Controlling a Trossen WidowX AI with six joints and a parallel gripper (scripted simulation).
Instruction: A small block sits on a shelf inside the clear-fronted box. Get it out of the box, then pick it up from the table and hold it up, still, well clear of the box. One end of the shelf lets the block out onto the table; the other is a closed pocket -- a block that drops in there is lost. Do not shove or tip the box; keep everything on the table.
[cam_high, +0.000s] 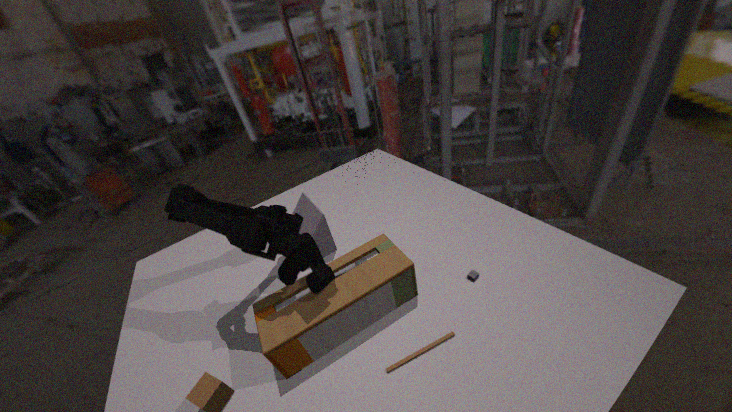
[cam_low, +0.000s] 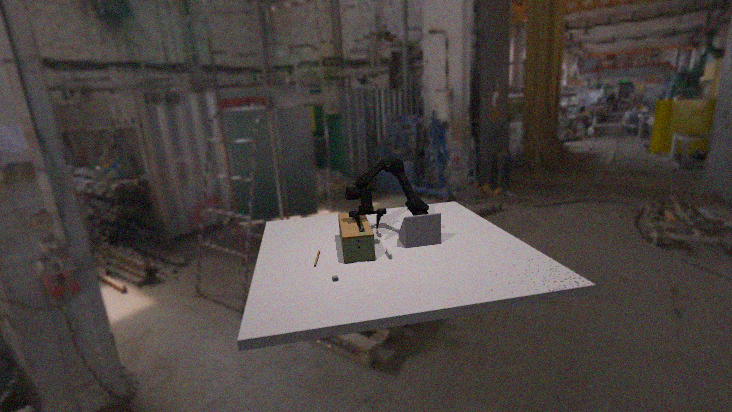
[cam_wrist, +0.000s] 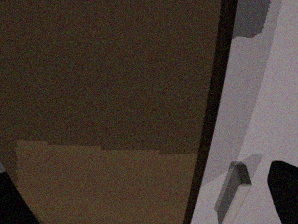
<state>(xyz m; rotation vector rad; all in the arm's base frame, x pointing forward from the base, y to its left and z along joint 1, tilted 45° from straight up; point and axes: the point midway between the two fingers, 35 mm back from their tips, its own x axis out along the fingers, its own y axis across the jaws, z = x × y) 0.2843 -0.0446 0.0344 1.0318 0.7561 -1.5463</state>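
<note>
Now: the dark block 50 mm ahead of my gripper tip and 10 mm to the left of it. Round my gripper tip: small tan box (370 mm to the right, 60 mm below, 20 mm ahead); then thin wooden stick (280 mm ahead, 90 mm below, 40 mm to the left).
</note>
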